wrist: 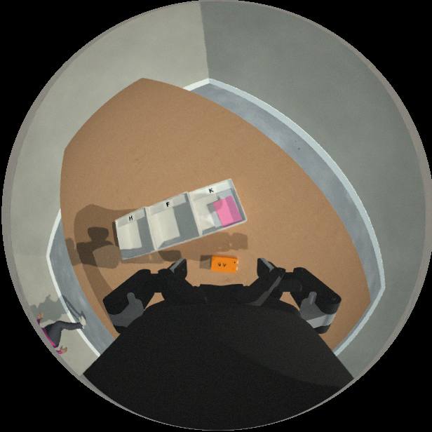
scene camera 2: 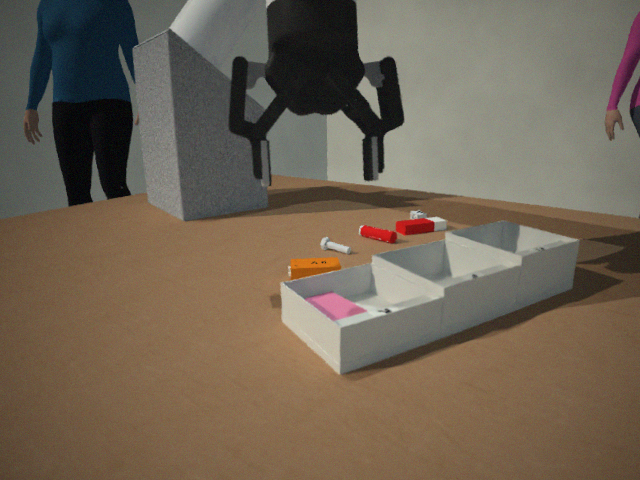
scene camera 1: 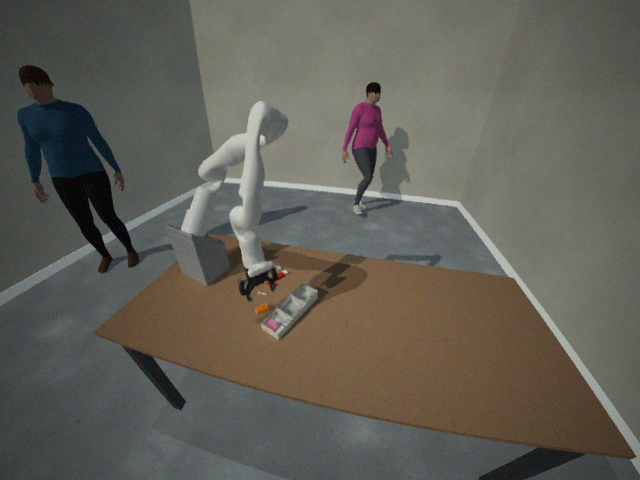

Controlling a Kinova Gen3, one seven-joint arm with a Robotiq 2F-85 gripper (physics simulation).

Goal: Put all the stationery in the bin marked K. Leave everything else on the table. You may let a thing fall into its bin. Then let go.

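Places are measured from the arm's base along level axes (x down, y right, z back), in millimetres.
Pixels of known places: gripper, fingertip midpoint: (scene camera 2: 320, 183) (scene camera 1: 262, 295); arm's base, origin of the base link: (scene camera 2: 187, 62) (scene camera 1: 193, 233).
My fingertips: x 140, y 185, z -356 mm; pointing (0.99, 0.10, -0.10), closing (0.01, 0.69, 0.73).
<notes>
For each thing: its middle in the pictures, then the offset to it from my fingertips. "spot": a spot on its surface instead.
- pink block, body centre: (scene camera 2: 330, 314) (scene camera 1: 272, 325) dx +83, dy +68, dz -49 mm
- bin marked K, surface spot: (scene camera 2: 312, 328) spot: dx +79, dy +100, dz -54 mm
- red-and-white block, body centre: (scene camera 2: 421, 225) (scene camera 1: 281, 274) dx +88, dy -229, dz -16 mm
- small silvery piece, body centre: (scene camera 2: 418, 216) (scene camera 1: 279, 267) dx +89, dy -282, dz +7 mm
- orange 9V battery, body centre: (scene camera 2: 313, 271) (scene camera 1: 262, 308) dx +86, dy -9, dz +14 mm
- pale bolt, body centre: (scene camera 2: 336, 246) dx +90, dy -96, dz +39 mm
- red cylinder, body centre: (scene camera 2: 377, 233) dx +88, dy -162, dz +19 mm
A pink block (scene camera 1: 272, 324) (scene camera 2: 336, 305) (wrist: 228, 210) lies in the bin marked K (scene camera 2: 312, 328) (wrist: 222, 187), the end compartment of a white three-part tray. A red-and-white block (scene camera 1: 279, 275) (scene camera 2: 415, 226), which looks like a sleeved eraser, lies on the table behind the tray. A small silvery piece (scene camera 1: 279, 268) (scene camera 2: 418, 214) lies just behind it; it is too small to identify surely. My gripper (scene camera 1: 262, 293) (scene camera 2: 318, 180) (wrist: 221, 266) is open and empty, above the table on the orange battery's side of the tray. The block and silvery piece do not show in the wrist view.
An orange 9V battery (scene camera 1: 262, 308) (scene camera 2: 315, 267) (wrist: 224, 264) lies beside the K bin. A pale bolt (scene camera 2: 336, 245) and a red cylinder (scene camera 2: 377, 234) lie farther back. Bins F (wrist: 167, 225) and H (wrist: 132, 237) adjoin K. A grey pedestal (scene camera 1: 199, 255) (scene camera 2: 206, 155) stands behind.
</notes>
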